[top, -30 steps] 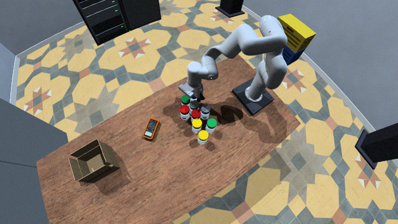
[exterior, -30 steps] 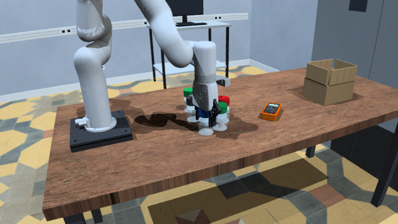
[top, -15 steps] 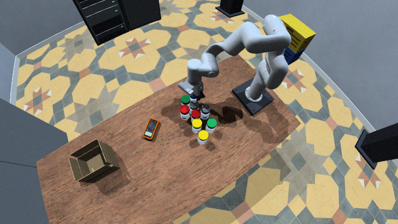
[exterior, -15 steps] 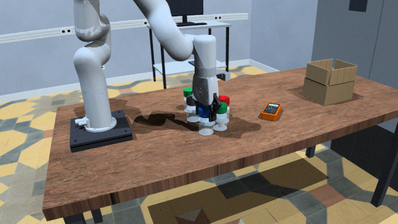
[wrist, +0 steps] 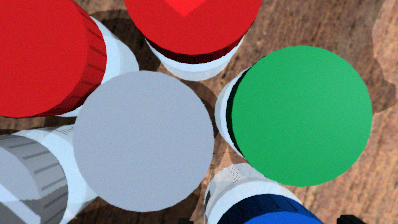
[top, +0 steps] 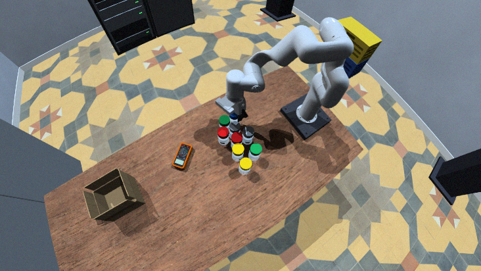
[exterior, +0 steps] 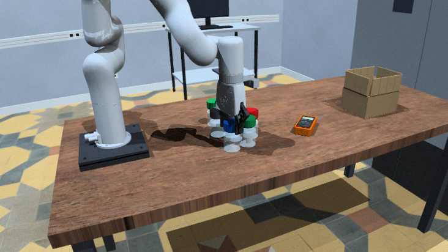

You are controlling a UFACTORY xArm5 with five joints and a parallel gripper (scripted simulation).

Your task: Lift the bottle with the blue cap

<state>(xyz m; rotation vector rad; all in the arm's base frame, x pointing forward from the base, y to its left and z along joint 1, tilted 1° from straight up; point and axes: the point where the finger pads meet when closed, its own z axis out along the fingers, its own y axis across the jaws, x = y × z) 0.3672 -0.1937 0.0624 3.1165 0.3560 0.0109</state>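
Now: the blue-capped bottle 40 mm below my hand. The rest, counted from my hand: cardboard box (720 mm ahead, 40 mm to the left, 20 mm below).
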